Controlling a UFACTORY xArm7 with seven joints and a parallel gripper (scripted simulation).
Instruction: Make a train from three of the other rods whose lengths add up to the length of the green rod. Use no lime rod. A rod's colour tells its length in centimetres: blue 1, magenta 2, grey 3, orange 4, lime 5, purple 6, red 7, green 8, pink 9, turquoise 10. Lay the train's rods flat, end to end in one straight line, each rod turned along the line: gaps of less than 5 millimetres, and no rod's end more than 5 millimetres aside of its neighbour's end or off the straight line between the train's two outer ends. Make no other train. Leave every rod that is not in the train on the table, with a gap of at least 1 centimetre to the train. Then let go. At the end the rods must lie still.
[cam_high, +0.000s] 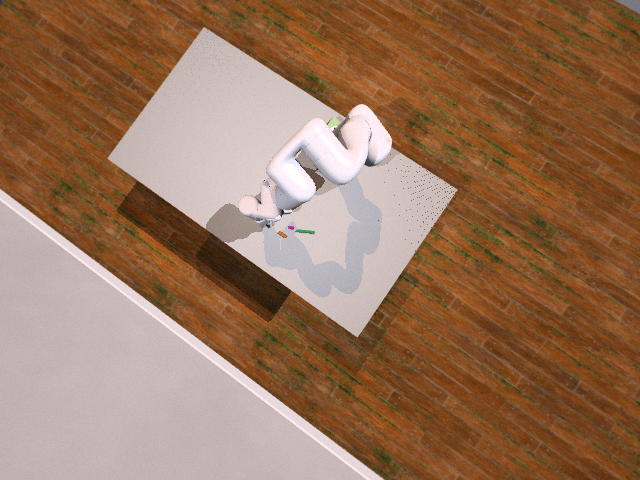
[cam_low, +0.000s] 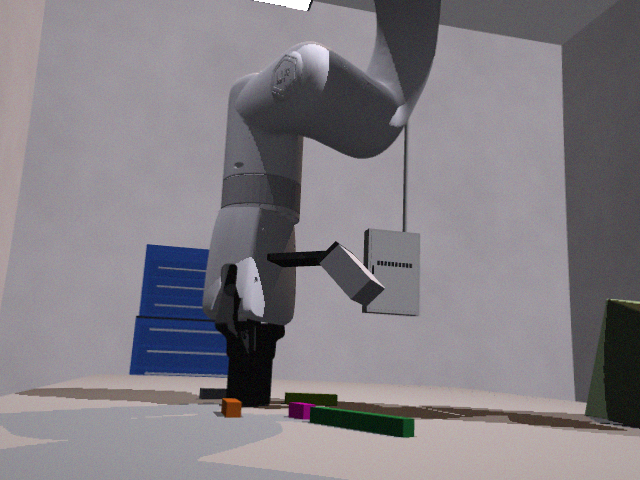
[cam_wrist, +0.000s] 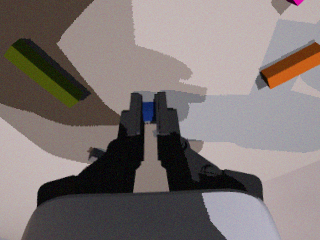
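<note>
My hand is 17 cm to the right of the green rod, 7 cm past it and 2 cm above it. Also, from my hand: lime rod 6 cm behind, 4 cm to the right, 2 cm below; grey rod 7 cm to the right, 3 cm ahead, 2 cm below; blue rod 2 cm below.
</note>
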